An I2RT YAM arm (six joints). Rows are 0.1 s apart.
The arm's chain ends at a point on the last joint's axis. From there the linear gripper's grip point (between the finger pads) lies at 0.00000 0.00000 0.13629 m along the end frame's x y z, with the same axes.
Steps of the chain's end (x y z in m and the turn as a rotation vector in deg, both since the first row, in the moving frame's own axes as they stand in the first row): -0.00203, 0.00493, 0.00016, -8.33, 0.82, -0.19; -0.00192, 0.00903, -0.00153, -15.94, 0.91, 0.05; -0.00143, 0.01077, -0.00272, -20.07, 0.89, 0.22; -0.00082, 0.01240, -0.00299, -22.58, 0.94, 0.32; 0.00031, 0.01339, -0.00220, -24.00, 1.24, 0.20
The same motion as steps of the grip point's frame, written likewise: -0.00005, 0.02467, -0.00129, -8.33, 0.82, -0.19; 0.00020, 0.04646, -0.00679, -15.94, 0.91, 0.05; 0.00055, 0.05754, -0.01101, -20.07, 0.89, 0.22; 0.00121, 0.06474, -0.01346, -22.58, 0.94, 0.32; 0.00308, 0.06882, -0.01401, -24.00, 1.24, 0.20
